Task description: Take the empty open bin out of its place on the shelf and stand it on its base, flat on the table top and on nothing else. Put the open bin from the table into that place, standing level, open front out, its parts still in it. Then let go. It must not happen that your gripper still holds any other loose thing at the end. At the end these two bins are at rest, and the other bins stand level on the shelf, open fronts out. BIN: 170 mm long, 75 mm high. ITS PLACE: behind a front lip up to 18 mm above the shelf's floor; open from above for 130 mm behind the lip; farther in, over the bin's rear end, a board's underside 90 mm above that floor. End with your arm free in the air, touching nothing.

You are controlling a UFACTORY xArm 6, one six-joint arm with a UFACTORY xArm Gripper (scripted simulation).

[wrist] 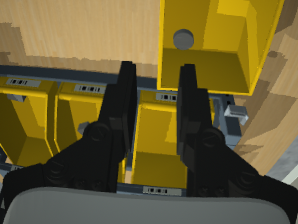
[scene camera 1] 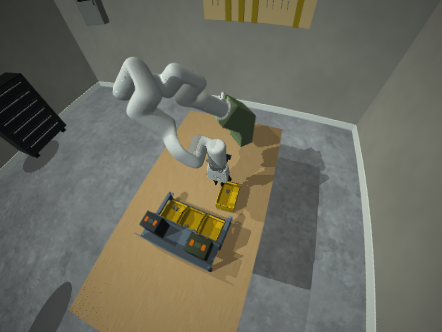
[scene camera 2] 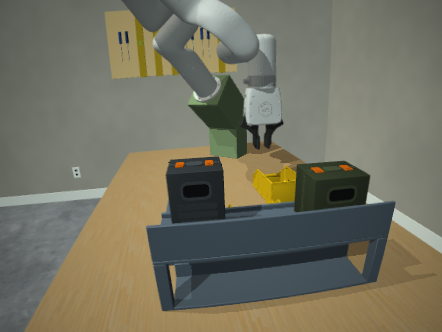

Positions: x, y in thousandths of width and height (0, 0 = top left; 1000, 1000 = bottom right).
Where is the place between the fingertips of my gripper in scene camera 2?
594, 447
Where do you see a yellow bin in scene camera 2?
At 637, 559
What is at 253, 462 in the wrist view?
A yellow bin.
